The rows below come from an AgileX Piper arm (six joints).
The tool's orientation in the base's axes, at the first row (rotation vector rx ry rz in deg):
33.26 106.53 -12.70
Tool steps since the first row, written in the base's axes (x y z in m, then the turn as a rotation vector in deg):
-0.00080 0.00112 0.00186 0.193 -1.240 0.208
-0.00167 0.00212 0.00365 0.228 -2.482 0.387
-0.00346 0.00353 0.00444 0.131 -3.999 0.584
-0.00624 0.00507 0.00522 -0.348 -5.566 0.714
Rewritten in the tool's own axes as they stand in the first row. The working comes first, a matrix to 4 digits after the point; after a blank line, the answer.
The tool's axes in the first row as the columns of a matrix, in the base's axes (used below as rounded here):
-0.2588 0.4921 0.8312
0.2829 0.8614 -0.4219
-0.9236 0.1260 -0.3622

-0.00119 0.00081 -0.00181 -0.593 -0.947 0.608
-0.00234 0.00146 -0.00360 -1.119 -1.977 1.096
-0.00221 0.00190 -0.00597 -1.705 -3.307 1.585
-0.00177 0.00195 -0.00922 -2.144 -4.876 1.800

